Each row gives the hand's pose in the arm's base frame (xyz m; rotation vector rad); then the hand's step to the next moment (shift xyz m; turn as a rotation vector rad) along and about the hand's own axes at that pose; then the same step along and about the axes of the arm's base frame.
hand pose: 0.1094 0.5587 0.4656 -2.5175 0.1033 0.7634
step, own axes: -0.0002 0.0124 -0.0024 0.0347 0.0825 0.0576
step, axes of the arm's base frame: -0.0016 -0.0120 -0.0037 -0.0171 -0.0413 -0.0966
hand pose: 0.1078 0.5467 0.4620 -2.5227 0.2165 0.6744
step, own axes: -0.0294 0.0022 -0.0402 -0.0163 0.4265 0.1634
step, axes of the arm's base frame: -0.0091 -0.0222 0.0437 -0.2010 -0.2792 -0.3008
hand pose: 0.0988 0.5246 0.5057 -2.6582 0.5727 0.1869
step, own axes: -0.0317 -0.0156 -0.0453 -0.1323 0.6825 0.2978
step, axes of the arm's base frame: -0.0202 0.0054 0.0535 -0.4195 -0.3928 -0.4917
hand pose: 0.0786 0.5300 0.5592 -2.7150 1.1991 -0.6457
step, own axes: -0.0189 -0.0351 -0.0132 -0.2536 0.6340 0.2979
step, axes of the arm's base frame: 0.0071 0.0387 0.0147 -0.4590 -0.2716 -0.5202
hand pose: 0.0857 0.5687 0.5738 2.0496 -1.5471 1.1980
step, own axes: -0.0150 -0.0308 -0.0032 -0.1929 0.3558 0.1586
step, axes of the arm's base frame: 0.0253 0.0232 -0.0024 -0.2648 -0.1141 -0.3253
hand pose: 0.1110 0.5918 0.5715 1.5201 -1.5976 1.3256
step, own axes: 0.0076 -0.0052 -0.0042 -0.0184 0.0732 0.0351
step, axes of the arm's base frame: 0.0025 0.0015 0.0097 -0.0582 -0.0342 -0.0487
